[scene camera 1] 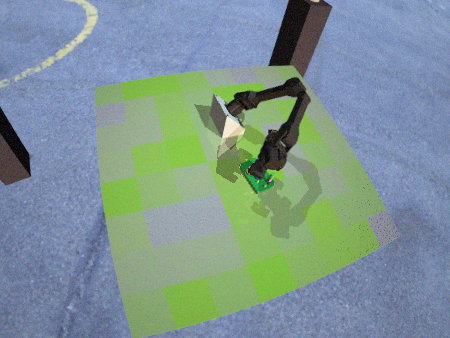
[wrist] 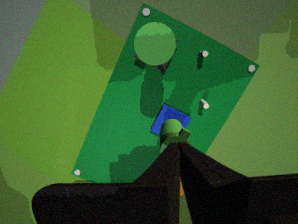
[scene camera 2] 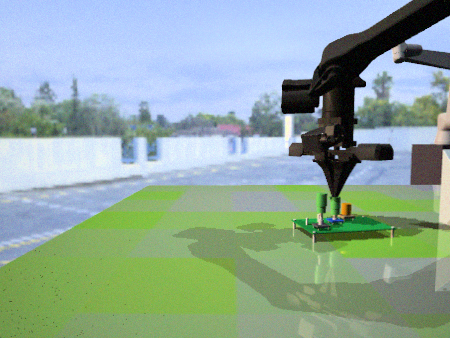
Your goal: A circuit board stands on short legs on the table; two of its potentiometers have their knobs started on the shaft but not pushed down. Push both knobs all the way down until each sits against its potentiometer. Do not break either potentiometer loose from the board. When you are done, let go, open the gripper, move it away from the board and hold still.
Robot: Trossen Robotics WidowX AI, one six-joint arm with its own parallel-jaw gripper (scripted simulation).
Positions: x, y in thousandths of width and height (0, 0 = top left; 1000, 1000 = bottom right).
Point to a knob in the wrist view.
522, 194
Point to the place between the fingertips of my gripper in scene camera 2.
746, 581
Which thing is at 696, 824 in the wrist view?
My gripper.
